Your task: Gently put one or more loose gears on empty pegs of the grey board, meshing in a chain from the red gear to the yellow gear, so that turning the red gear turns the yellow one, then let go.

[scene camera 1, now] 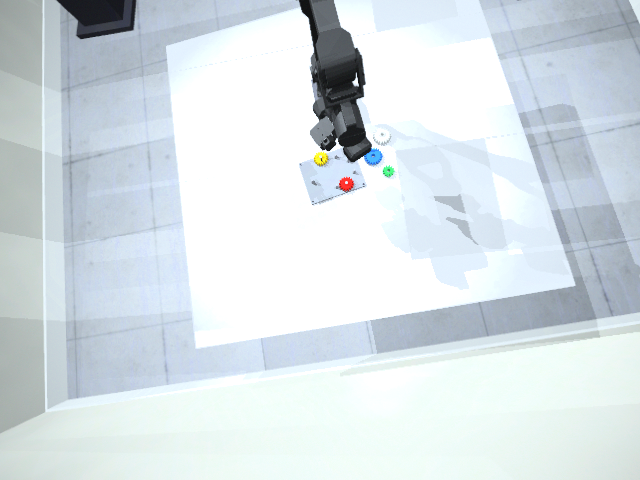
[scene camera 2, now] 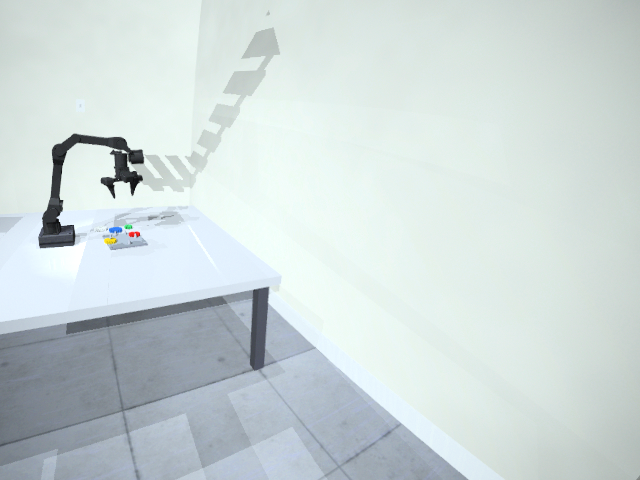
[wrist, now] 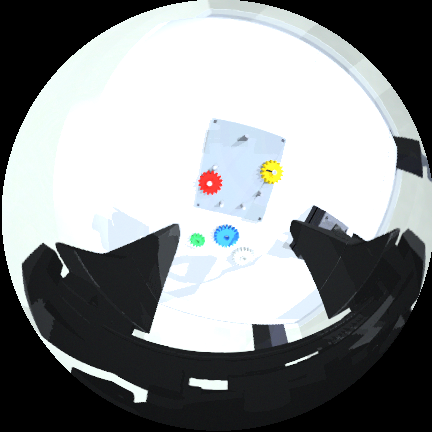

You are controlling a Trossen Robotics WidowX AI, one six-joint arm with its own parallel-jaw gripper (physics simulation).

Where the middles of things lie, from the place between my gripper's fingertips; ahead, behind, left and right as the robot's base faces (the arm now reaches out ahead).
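Labels:
With the grey board (scene camera 1: 326, 177) as my reference, my hand is 4 cm to the left of it and 20 cm above it.

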